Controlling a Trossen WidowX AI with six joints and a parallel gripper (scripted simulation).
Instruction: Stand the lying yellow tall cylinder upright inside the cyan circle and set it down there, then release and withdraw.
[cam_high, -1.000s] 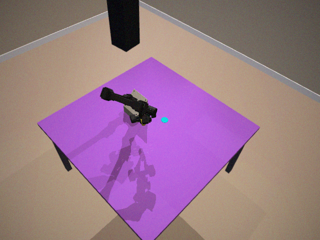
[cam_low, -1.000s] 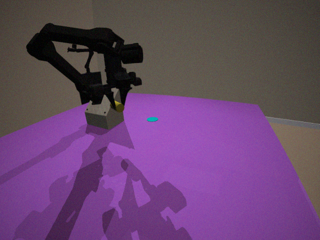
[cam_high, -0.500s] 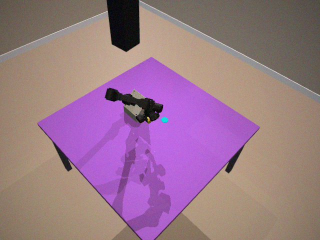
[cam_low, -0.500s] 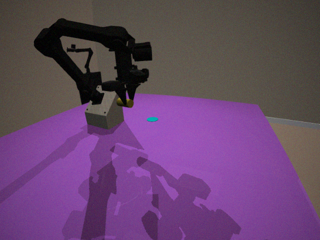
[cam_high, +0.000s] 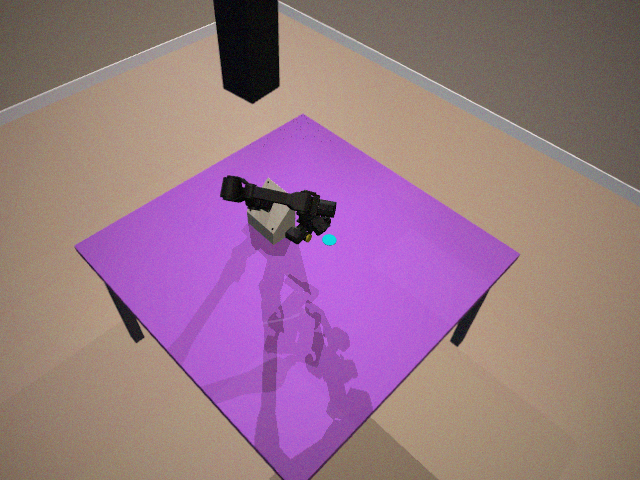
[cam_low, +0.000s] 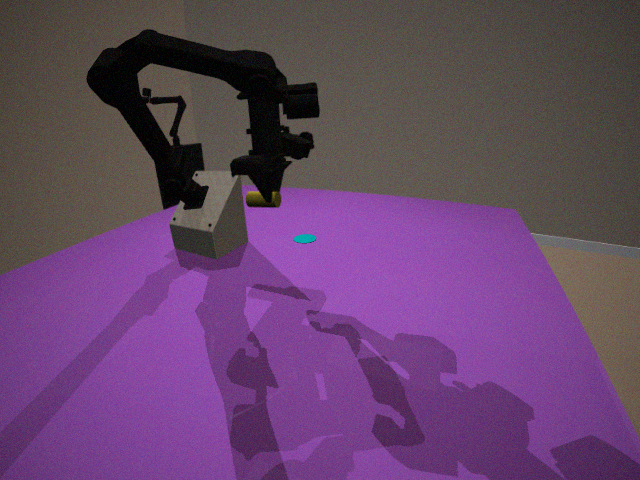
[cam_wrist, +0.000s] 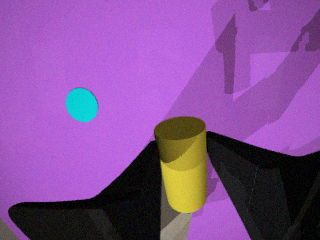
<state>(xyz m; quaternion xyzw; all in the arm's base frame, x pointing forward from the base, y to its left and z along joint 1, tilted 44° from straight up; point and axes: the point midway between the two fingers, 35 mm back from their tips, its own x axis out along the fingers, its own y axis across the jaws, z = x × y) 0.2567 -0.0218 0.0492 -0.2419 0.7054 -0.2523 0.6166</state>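
Right now the yellow tall cylinder is 20 mm behind my gripper tip. From my gripper tip the other things lie so: cyan circle: 150 mm to the left, 140 mm below.
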